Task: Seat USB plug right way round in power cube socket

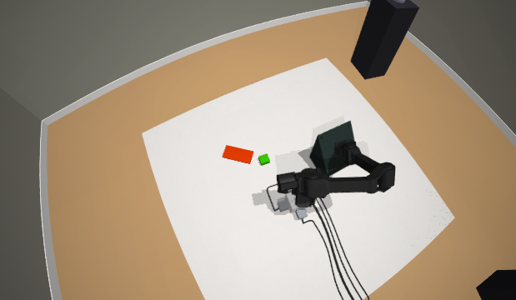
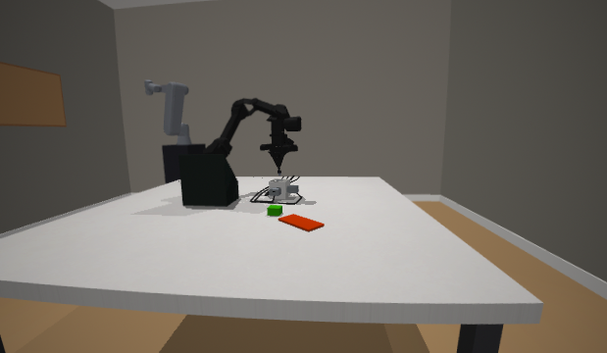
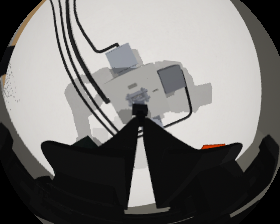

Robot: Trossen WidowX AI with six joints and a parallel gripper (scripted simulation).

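My gripper tip is now 2 cm above the dark USB plug. The rest, counted from my gripper tip: green block 25 cm to the right, 12 cm below, 6 cm ahead; then orange-red slab 32 cm to the right, 18 cm ahead, 13 cm below.
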